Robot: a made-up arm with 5 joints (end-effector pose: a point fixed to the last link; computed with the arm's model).
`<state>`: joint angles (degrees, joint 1 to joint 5).
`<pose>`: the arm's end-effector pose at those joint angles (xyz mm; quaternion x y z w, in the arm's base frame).
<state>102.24 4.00 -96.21 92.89 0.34</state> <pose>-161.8 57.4 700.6 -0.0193 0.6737 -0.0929 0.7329</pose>
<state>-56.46 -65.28 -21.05 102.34 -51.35</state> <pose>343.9 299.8 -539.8 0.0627 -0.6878 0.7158 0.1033</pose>
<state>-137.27 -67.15 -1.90 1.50 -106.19</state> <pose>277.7 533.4 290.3 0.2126 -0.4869 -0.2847 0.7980</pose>
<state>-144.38 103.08 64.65 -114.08 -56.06</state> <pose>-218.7 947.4 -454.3 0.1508 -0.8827 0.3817 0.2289</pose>
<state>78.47 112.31 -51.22 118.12 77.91</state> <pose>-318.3 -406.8 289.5 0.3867 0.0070 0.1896 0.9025</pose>
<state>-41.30 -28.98 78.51 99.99 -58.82</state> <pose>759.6 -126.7 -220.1 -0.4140 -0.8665 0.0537 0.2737</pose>
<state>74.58 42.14 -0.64 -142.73 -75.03</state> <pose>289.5 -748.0 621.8 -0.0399 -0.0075 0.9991 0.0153</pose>
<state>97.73 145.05 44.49 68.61 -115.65</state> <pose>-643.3 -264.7 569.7 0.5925 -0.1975 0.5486 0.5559</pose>
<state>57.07 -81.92 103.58 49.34 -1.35</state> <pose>266.3 56.9 -212.5 0.0678 -0.4035 0.8506 0.3303</pose>
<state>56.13 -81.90 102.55 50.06 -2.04</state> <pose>269.4 56.5 -215.8 0.0632 -0.4084 0.8501 0.3266</pose>
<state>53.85 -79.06 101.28 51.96 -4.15</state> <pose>307.8 55.1 -207.1 0.0310 -0.4395 0.8396 0.3178</pose>
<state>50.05 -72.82 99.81 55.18 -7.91</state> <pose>385.7 46.0 -178.8 -0.0342 -0.4973 0.8119 0.3038</pose>
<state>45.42 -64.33 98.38 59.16 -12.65</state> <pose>482.3 18.8 -130.0 -0.1203 -0.5630 0.7656 0.2871</pose>
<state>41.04 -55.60 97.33 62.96 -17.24</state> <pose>568.1 -27.5 -72.7 -0.2064 -0.6161 0.7101 0.2712</pose>
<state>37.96 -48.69 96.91 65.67 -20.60</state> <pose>624.5 -76.3 -24.5 -0.2722 -0.6476 0.6627 0.2595</pose>
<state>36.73 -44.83 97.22 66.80 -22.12</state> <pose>650.3 -106.5 5.2 -0.3070 -0.6610 0.6362 0.2533</pose>
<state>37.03 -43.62 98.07 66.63 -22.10</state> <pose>656.1 -113.9 18.8 -0.3160 -0.6638 0.6294 0.2517</pose>
